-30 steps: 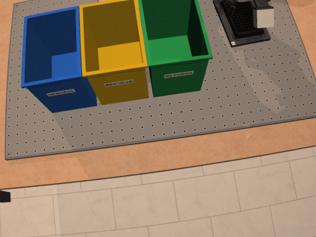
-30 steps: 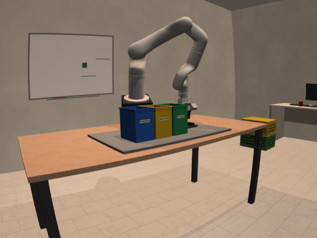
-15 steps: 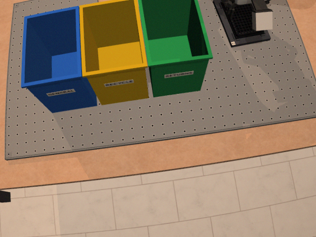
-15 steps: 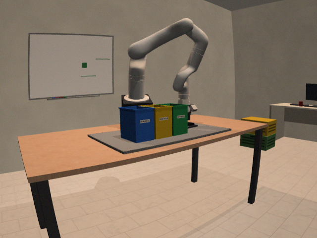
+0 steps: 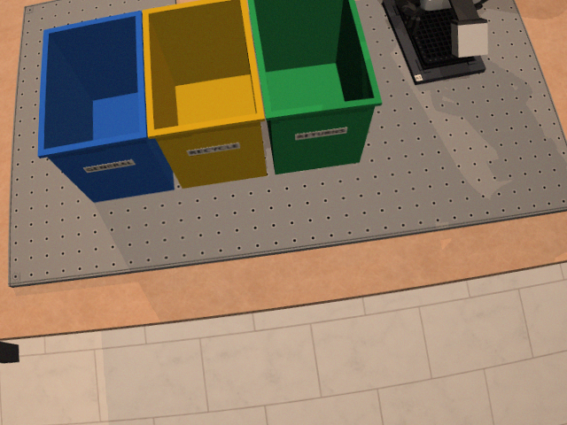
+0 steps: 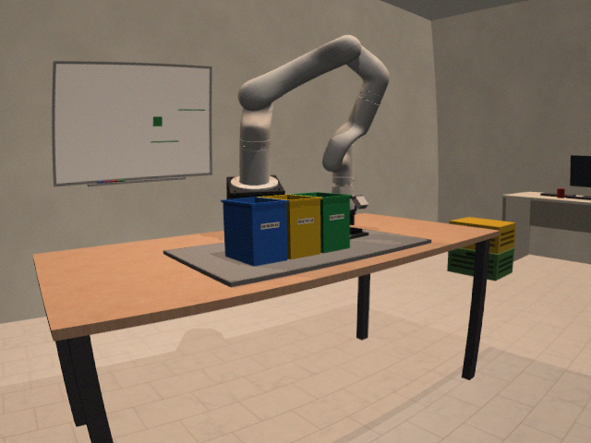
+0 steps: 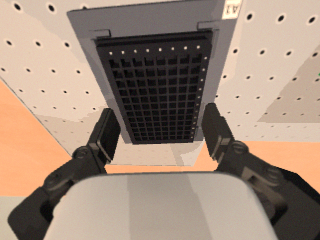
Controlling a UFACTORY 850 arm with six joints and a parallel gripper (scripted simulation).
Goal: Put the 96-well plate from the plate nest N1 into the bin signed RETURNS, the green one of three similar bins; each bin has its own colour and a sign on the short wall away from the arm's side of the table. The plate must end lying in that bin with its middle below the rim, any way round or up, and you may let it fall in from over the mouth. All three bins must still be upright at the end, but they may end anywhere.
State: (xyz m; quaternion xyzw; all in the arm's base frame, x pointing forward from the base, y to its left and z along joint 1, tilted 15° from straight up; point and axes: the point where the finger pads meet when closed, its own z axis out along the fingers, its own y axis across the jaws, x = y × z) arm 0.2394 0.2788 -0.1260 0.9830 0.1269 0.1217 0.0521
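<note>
The black 96-well plate is 30 mm below my hand. Round my hand: yellow recycle bin (330 mm to the right, 170 mm ahead, 40 mm above); then dark plate nest N1 (40 mm below); then green returns bin (200 mm to the right, 150 mm ahead, 40 mm above).
</note>
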